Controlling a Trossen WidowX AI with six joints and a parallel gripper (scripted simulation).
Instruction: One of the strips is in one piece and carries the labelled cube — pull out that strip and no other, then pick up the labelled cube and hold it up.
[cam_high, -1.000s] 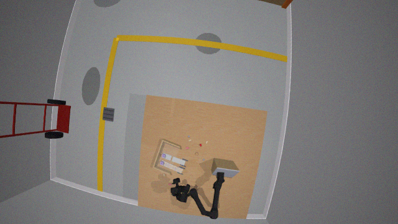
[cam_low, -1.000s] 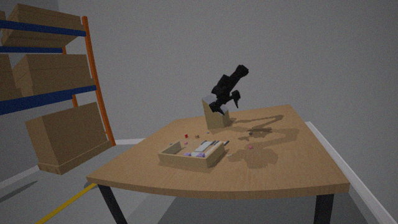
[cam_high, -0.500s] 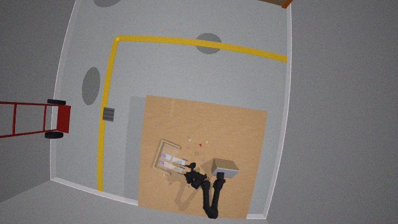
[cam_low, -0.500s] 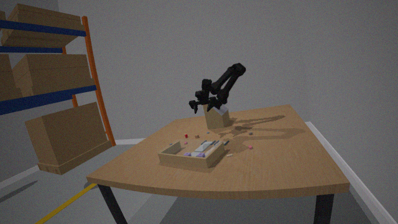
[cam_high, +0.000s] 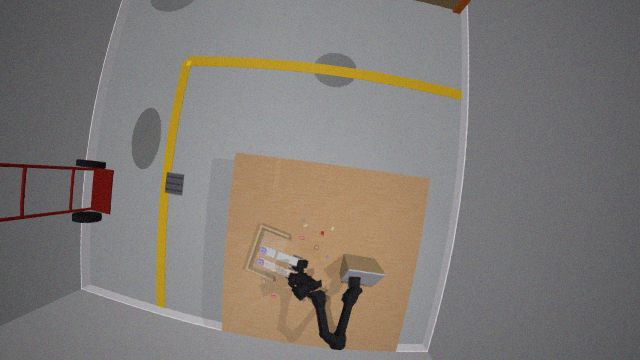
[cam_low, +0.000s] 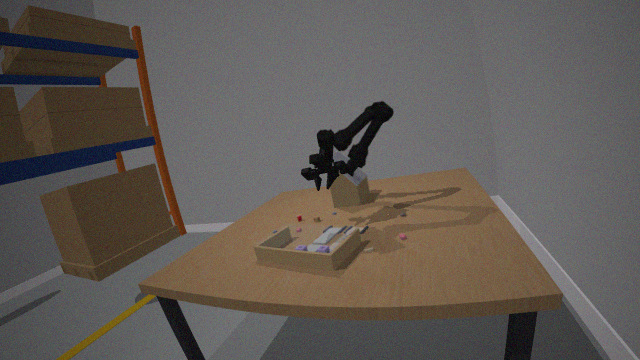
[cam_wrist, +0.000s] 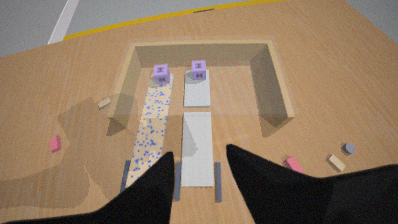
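The pale grey strip is 17 cm below my gripper tip and 5 cm ahead of it. Also, from my gripper tip: red block (19 cm to the right, 18 cm behind, 16 cm below).
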